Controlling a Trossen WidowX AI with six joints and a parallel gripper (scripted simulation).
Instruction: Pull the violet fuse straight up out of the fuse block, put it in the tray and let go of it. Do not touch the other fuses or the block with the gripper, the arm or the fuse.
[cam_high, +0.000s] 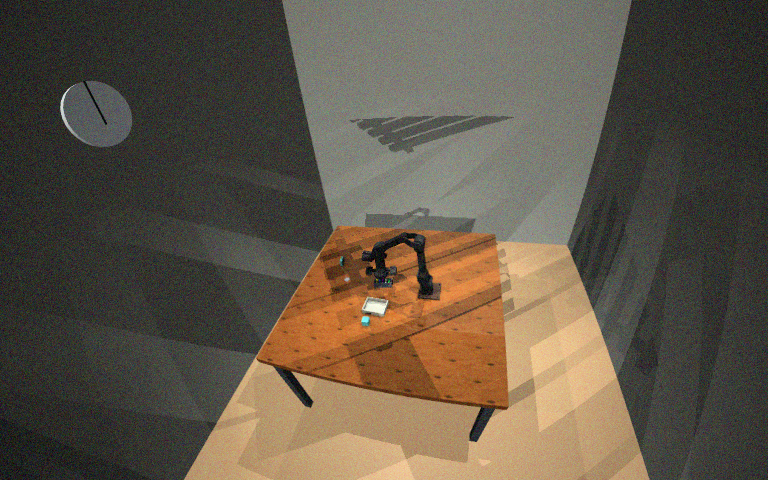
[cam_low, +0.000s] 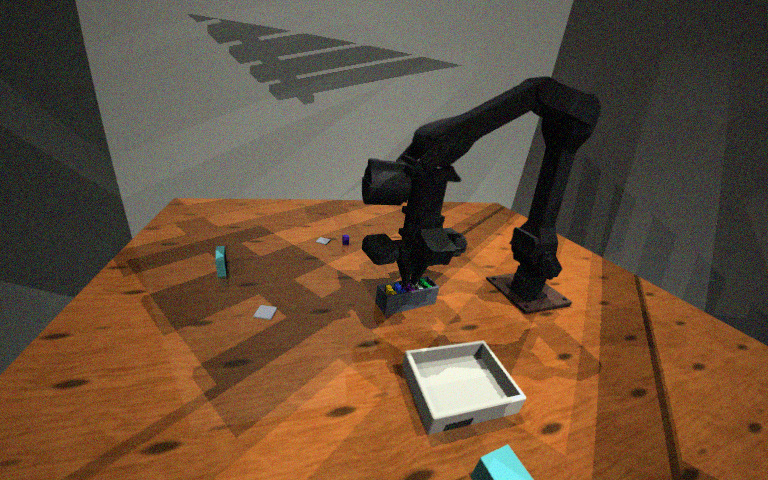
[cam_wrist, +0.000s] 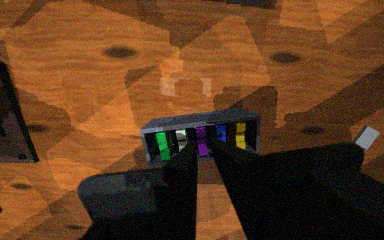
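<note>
Now: gripper tip 20 mm above the violet fuse. The rest, counted from my gripper tip: white tray (190 mm to the left, 40 mm below); then purple cylinder (260 mm to the right, 60 mm ahead, 30 mm below).
</note>
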